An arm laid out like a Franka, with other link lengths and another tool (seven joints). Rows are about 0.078 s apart.
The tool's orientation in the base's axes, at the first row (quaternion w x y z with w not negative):
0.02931, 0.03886, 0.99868, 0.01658
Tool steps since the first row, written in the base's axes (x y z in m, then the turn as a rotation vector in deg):
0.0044, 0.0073, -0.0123, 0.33, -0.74, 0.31
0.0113, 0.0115, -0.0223, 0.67, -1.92, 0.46
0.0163, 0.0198, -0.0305, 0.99, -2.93, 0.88
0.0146, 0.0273, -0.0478, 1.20, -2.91, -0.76
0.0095, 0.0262, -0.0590, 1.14, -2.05, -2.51
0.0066, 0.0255, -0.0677, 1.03, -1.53, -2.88
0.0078, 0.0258, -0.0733, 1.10, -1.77, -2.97
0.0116, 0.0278, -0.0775, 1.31, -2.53, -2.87
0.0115, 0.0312, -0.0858, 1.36, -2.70, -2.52
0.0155, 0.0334, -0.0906, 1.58, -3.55, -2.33
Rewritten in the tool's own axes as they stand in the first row. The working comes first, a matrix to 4 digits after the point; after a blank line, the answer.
The tool's axes in the first row as the columns of a matrix, in the base's axes (used below as rounded here):
-0.9953, 0.0766, 0.0598
0.0786, 0.9964, 0.0308
-0.0573, 0.0354, -0.9977

-0.0031, 0.0072, 0.0128, -0.40, -0.70, -0.31
-0.0091, 0.0115, 0.0233, -0.84, -1.85, -0.48
-0.0129, 0.0199, 0.0320, -1.27, -2.81, -0.91
-0.0096, 0.0266, 0.0494, -1.38, -2.83, 0.74
-0.0040, 0.0247, 0.0602, -1.15, -2.04, 2.51
-0.0007, 0.0235, 0.0687, -0.98, -1.55, 2.89
-0.0015, 0.0237, 0.0744, -1.06, -1.78, 2.97
-0.0049, 0.0258, 0.0789, -1.34, -2.52, 2.86
-0.0041, 0.0289, 0.0873, -1.42, -2.68, 2.51
-0.0076, 0.0313, 0.0923, -1.72, -3.50, 2.31

